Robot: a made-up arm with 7 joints.
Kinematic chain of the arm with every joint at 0, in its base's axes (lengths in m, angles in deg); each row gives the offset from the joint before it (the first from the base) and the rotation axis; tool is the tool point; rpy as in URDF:
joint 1: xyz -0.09 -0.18 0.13 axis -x
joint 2: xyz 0 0 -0.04 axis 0.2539 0.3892 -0.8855
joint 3: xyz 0 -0.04 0.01 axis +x
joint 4: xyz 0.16 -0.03 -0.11 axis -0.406 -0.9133 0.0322
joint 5: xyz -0.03 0.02 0 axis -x
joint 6: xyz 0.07 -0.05 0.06 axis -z
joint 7: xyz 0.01 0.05 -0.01 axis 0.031 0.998 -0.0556
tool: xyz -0.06 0.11 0.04 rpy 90 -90 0
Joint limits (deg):
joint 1: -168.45..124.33
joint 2: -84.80..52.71
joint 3: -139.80..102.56
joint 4: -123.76..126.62
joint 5: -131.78..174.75
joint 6: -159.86..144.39
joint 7: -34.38..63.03
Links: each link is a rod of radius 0.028 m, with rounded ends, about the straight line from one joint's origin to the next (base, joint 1, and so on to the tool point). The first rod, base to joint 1, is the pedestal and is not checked.
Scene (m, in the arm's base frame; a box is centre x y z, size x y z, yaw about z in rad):
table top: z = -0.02
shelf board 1: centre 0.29 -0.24 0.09 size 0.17 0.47 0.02 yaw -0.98
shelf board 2: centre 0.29 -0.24 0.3 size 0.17 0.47 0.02 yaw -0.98
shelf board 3: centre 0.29 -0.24 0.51 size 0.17 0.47 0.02 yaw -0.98
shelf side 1: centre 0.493 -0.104 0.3 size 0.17 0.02 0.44 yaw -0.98
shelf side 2: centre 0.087 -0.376 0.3 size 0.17 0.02 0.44 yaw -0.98
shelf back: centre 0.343 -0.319 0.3 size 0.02 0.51 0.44 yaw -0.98
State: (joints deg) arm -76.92 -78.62 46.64 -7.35 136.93 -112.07 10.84
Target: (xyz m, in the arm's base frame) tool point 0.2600 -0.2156 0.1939
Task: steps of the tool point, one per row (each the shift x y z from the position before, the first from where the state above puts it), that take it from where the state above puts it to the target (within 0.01 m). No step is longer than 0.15 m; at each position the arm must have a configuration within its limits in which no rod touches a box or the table.
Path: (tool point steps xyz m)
1: 0.0440 -0.0510 0.0022
2: 0.0419 -0.0276 -0.0179
3: 0.0289 -0.0079 -0.0242
4: 0.0163 0.0016 -0.0177
5: 0.0119 -0.0003 -0.0087
6: 0.0325 0.0261 -0.0668
7: 0.0810 0.0234 -0.0243
8: 0.0901 0.0265 0.0371
9: 0.0580 0.0397 0.0871
10: 0.0360 -0.0455 -0.0072
11: 0.0218 -0.0379 -0.0008
12: 0.0125 -0.0214 0.0080

